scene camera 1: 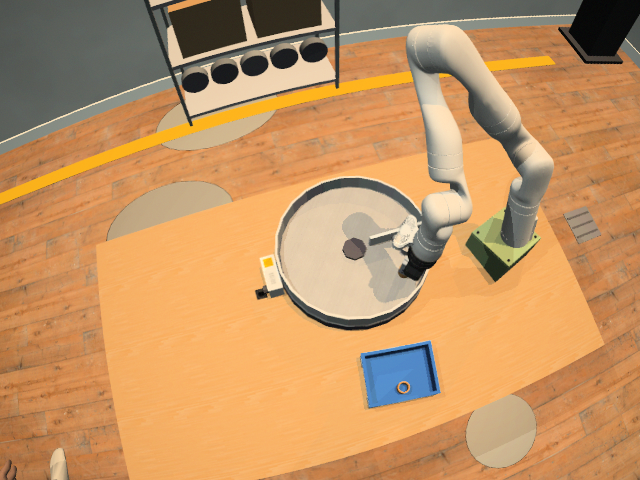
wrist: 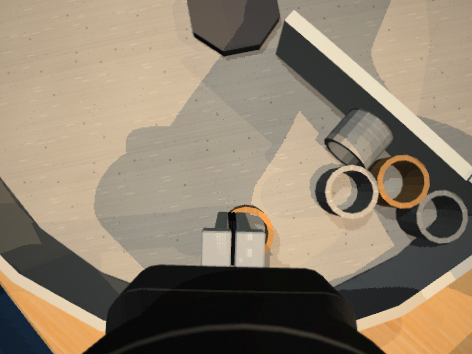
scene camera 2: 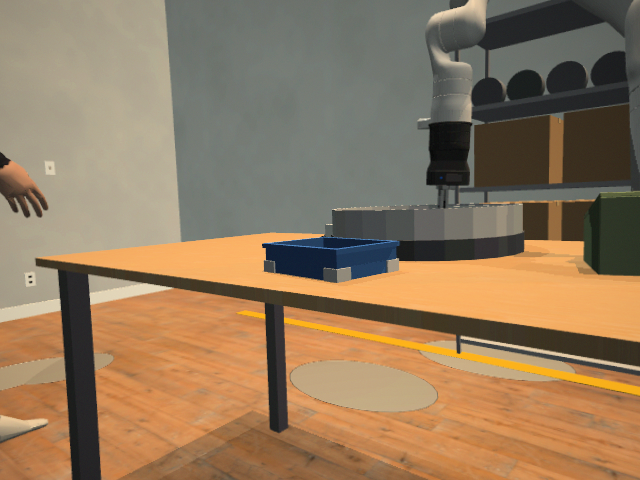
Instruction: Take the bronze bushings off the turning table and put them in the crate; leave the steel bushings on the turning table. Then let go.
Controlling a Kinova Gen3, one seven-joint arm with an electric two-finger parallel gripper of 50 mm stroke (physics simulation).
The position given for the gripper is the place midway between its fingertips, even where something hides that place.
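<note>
From scene camera 2 you get the gripper (scene camera 2: pixel 442 217), and there's a blue crate (scene camera 2: pixel 331 259) too. In the wrist view, you've got the gripper (wrist: pixel 231 230) again.
</note>
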